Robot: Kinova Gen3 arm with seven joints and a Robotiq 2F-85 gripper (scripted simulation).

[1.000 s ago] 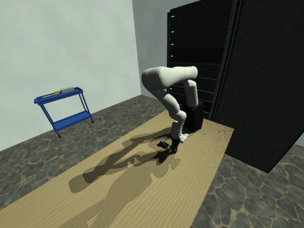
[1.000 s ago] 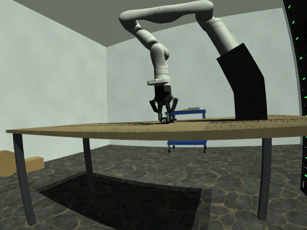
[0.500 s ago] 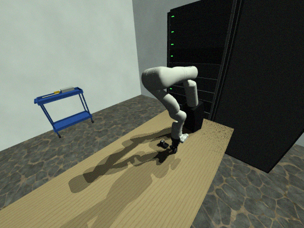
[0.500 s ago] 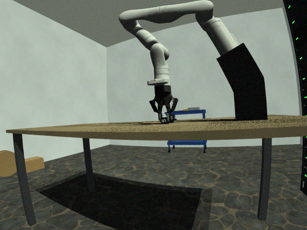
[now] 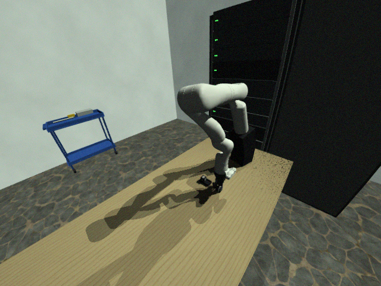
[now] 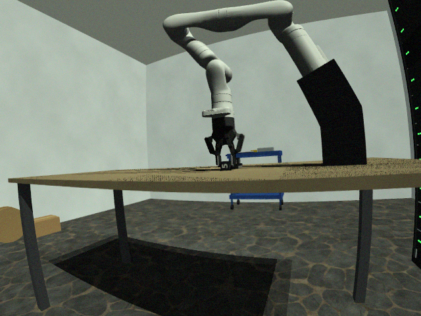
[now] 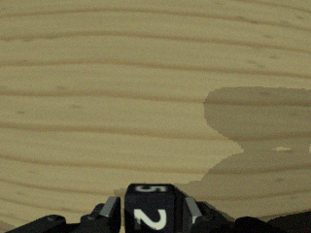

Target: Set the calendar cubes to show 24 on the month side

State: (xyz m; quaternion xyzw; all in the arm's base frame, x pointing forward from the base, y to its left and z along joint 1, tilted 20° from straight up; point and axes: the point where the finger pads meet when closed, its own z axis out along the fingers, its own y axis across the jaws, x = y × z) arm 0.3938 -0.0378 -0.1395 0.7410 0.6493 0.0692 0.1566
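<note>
My hand is 10 mm above the black date cube. Round my hand: black tray 20 mm behind, 110 mm to the right, 20 mm below; then black cube 20 mm behind, 120 mm to the right.
</note>
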